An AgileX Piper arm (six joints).
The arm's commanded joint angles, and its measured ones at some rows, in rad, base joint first. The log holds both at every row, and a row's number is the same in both.
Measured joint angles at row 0:
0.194, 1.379, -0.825, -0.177, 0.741, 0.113
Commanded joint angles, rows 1 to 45:
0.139, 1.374, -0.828, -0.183, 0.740, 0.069
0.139, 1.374, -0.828, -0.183, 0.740, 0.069
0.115, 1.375, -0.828, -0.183, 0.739, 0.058
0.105, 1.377, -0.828, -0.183, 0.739, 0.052
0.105, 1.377, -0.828, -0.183, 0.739, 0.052
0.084, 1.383, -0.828, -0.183, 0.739, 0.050
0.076, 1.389, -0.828, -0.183, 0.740, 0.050
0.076, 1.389, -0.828, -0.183, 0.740, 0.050
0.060, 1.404, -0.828, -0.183, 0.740, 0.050
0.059, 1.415, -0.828, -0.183, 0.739, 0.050
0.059, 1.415, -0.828, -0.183, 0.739, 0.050
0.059, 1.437, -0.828, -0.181, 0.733, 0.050
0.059, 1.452, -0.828, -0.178, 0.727, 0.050
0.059, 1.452, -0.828, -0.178, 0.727, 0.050
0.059, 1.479, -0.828, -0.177, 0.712, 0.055
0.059, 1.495, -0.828, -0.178, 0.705, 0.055
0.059, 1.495, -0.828, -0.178, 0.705, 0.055
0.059, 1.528, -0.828, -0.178, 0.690, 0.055
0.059, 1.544, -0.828, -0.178, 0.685, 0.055
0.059, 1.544, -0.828, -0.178, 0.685, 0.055
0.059, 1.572, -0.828, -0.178, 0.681, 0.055
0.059, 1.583, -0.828, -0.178, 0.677, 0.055
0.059, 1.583, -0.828, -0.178, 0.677, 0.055
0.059, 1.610, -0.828, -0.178, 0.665, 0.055
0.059, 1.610, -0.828, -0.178, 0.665, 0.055
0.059, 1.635, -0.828, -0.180, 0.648, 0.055
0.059, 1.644, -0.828, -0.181, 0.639, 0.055
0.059, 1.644, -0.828, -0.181, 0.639, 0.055
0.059, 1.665, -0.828, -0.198, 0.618, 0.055
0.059, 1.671, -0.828, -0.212, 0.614, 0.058
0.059, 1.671, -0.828, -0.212, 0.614, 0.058
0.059, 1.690, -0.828, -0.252, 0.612, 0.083
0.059, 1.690, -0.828, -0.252, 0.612, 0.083
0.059, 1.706, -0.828, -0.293, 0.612, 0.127
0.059, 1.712, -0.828, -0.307, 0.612, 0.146
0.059, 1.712, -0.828, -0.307, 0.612, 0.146
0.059, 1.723, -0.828, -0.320, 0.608, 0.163
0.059, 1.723, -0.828, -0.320, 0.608, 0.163
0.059, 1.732, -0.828, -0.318, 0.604, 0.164
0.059, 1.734, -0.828, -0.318, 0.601, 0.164
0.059, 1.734, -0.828, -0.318, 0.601, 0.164
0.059, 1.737, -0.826, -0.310, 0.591, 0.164
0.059, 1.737, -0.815, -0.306, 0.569, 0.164
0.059, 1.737, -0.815, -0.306, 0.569, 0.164
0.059, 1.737, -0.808, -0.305, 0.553, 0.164
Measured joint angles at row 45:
0.063, 1.735, -0.823, -0.304, 0.584, 0.157
